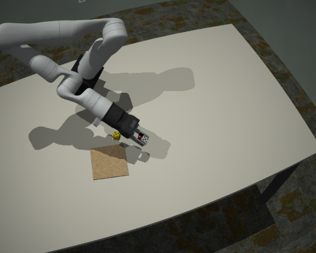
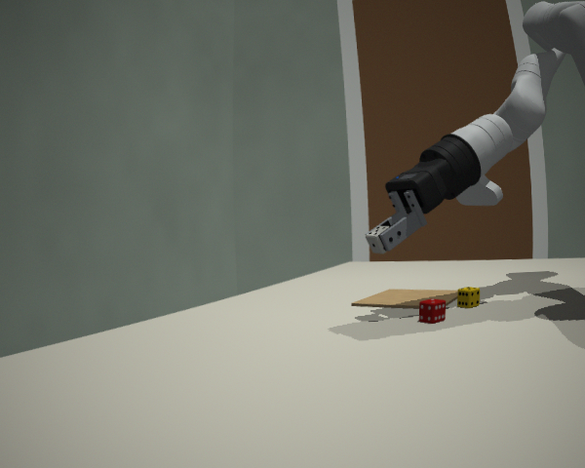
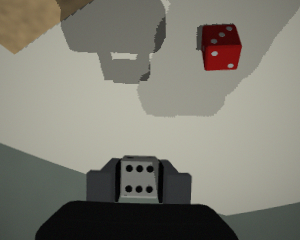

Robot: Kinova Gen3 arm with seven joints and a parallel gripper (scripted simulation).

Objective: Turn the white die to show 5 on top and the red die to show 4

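Right now the red die is 90 mm below my hand, 60 mm behind it and 10 mm to the left of it. Also, from my hand: white die (10 mm to the left, 10 mm ahead); brown mat (140 mm to the right, 100 mm below); yellow die (100 mm behind, 90 mm below, 80 mm to the right).
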